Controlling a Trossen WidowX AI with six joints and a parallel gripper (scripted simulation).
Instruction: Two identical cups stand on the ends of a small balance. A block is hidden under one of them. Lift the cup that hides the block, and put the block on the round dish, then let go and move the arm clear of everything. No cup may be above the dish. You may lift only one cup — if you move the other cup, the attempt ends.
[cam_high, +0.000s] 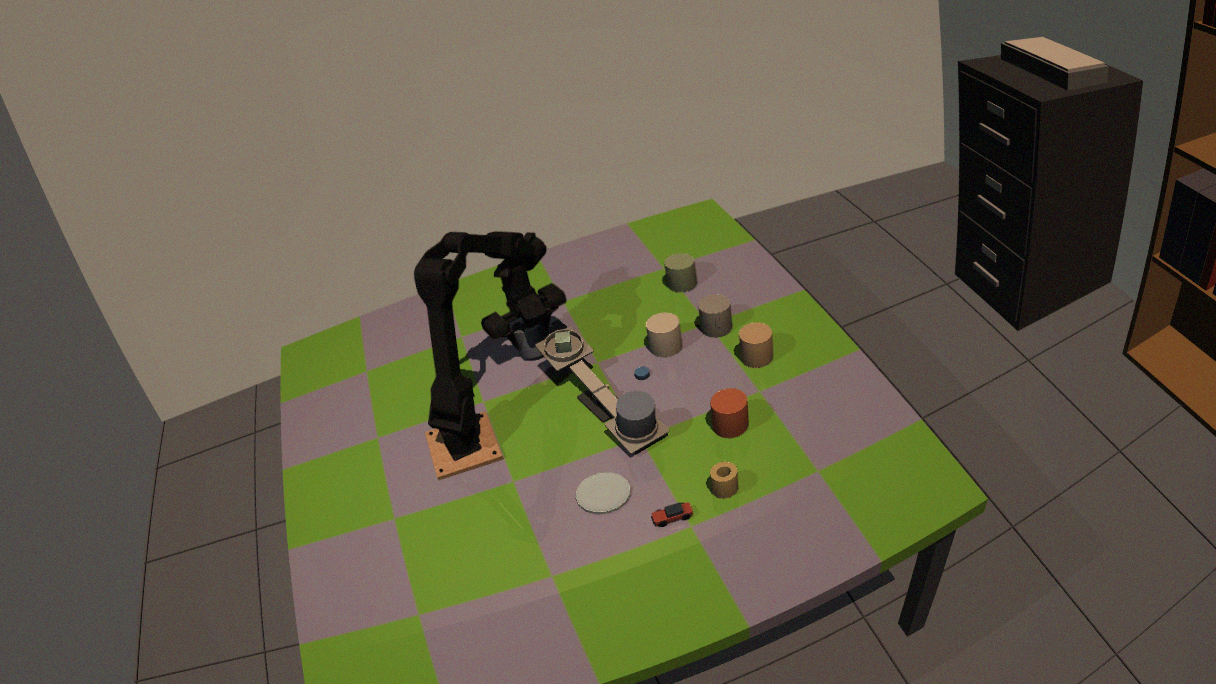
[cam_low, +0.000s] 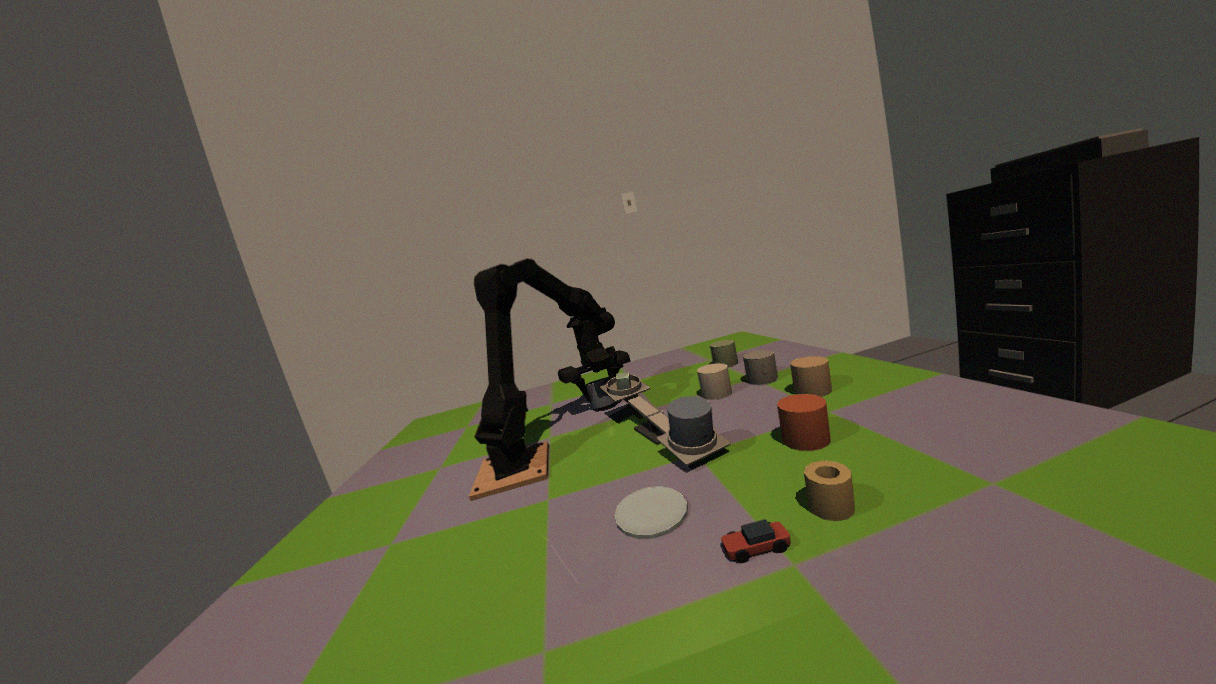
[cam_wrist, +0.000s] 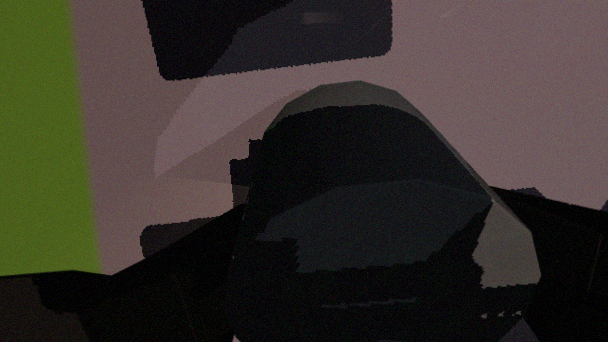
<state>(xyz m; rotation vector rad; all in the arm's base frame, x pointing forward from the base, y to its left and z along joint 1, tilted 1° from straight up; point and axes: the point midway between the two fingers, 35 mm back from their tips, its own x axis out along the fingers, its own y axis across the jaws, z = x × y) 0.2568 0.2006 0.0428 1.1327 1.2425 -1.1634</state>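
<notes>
Now: gripper tip 130 mm to the left of the pale green block, 60 mm below it and 30 mm short of it. From my gripper tip the other things lie so: balance: 250 mm to the right, 40 mm ahead, 10 mm above; then blue disc: 230 mm to the right, 150 mm ahead, 20 mm below; then grey cup: 400 mm to the right, 50 mm ahead, 30 mm above.
</notes>
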